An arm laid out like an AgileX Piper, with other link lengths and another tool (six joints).
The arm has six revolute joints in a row. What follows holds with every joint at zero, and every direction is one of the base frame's.
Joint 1 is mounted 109.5 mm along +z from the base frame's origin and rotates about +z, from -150 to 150 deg.
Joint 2 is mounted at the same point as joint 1 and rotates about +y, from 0 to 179.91 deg.
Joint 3 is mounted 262.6 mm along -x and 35.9 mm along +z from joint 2 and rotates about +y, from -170 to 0 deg.
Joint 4 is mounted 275.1 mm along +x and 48.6 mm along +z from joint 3 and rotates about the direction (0.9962, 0, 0.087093), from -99.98 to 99.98 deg.
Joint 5 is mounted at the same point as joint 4 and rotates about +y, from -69.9 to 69.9 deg.
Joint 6 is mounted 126.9 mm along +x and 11.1 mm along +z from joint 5 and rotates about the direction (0.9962, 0, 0.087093), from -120 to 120 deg.
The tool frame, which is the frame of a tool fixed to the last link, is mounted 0.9 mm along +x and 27 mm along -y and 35.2 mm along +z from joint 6; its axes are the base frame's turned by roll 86.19, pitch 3.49 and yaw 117.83 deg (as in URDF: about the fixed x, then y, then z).
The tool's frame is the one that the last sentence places.
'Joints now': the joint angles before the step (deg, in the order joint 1, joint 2, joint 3, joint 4, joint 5, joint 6). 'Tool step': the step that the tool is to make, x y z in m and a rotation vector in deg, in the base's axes. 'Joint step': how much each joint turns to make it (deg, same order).
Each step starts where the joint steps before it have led.
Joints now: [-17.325, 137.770, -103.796, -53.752, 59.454, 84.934]
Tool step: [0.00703, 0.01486, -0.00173, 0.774, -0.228, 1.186]
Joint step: [1.812, 0.001, -0.002, 0.954, 0.126, 0.108]
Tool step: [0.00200, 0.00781, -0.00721, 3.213, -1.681, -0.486]
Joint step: [0.497, -0.001, 0.001, 3.536, -1.153, 0.075]
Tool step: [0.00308, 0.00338, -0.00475, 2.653, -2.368, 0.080]
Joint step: [0.000, -0.147, 0.001, 2.741, -2.165, 0.002]
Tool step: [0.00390, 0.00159, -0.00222, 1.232, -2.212, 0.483]
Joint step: [0.000, -0.074, 0.000, 1.055, -2.127, 0.450]
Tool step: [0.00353, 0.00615, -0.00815, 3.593, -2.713, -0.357]
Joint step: [0.121, 0.107, 0.001, 3.819, -2.402, 0.111]
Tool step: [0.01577, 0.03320, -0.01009, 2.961, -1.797, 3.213]
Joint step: [3.562, 0.556, -0.002, 2.995, -2.085, 0.077]
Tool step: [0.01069, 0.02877, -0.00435, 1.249, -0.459, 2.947]
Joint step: [3.236, 0.261, 0.002, 1.281, -0.640, 0.000]
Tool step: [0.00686, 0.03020, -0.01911, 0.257, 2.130, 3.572]
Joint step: [3.538, 2.198, 0.000, 0.000, -0.067, 0.000]
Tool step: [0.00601, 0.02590, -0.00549, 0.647, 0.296, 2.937]
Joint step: [2.902, 0.516, 0.001, 0.672, -0.368, -0.238]
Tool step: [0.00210, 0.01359, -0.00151, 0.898, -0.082, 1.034]
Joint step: [1.416, 0.002, -0.002, 1.043, -0.148, -0.119]
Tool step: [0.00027, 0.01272, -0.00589, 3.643, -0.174, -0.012]
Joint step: [0.766, 0.000, -0.001, 4.375, -0.866, -1.318]
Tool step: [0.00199, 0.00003, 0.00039, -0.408, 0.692, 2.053]
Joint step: [0.001, -0.002, 0.003, 0.082, -0.193, -2.250]
